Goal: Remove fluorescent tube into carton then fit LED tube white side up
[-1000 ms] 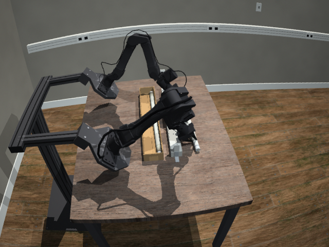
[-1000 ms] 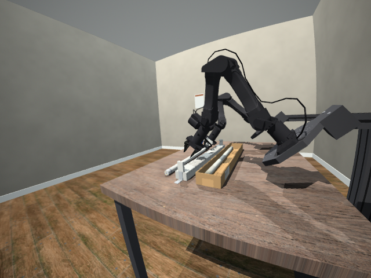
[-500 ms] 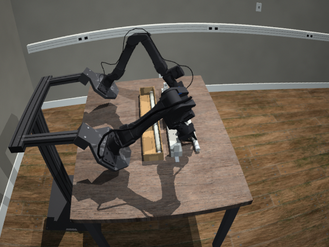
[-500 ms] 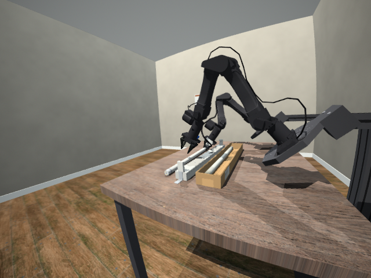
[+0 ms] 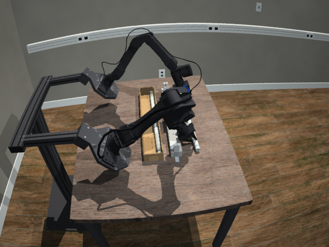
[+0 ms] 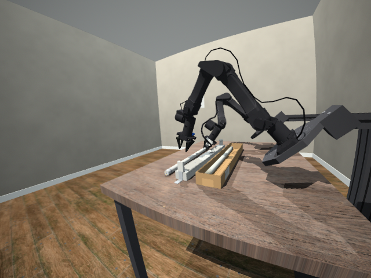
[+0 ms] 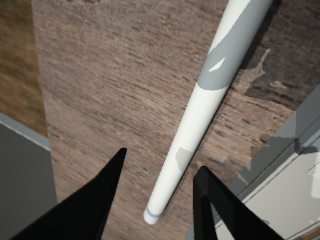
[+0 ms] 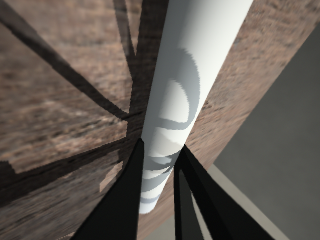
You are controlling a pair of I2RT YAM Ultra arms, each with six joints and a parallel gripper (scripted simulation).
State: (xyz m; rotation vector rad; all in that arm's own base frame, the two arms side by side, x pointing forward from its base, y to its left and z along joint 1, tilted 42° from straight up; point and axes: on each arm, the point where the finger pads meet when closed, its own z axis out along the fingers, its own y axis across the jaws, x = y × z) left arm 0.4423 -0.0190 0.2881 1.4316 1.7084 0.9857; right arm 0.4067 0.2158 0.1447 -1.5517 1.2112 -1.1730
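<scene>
My left gripper is now 11 cm to the left of the LED tube, 8 cm above it and 2 cm past it. The rest, counted from my left hand: old fluorescent tube 22 cm behind, 9 cm to the right, 7 cm below; then light fixture 12 cm behind, 10 cm to the right, 4 cm below; then carton 25 cm behind, 8 cm to the right, 6 cm below.
Right now the LED tube is 30 mm ahead of my right hand, 220 mm to the left of it and 10 mm below it. Also, from my right hand: old fluorescent tube (170 mm behind, 240 mm to the left); light fixture (80 mm behind, 230 mm to the left, 30 mm above); carton (200 mm behind, 240 mm to the left, 10 mm above).
</scene>
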